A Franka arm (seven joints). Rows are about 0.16 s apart.
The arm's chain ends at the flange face. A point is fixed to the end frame.
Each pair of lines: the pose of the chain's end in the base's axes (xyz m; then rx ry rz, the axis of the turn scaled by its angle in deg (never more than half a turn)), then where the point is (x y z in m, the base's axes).
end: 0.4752 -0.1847 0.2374 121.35 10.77 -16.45
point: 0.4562 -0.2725 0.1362
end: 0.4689 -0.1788 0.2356 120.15 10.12 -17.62
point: 0.4476 -0.2685 0.1366
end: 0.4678 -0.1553 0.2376 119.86 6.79 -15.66
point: 0.4489 -0.2459 0.1389
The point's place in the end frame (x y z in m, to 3 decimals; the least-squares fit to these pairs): 0.008 -0.040 0.129
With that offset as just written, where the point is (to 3 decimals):
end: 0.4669 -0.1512 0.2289 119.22 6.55 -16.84
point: 0.446 -0.243 0.131
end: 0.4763 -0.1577 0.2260 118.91 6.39 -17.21
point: 0.454 -0.250 0.129
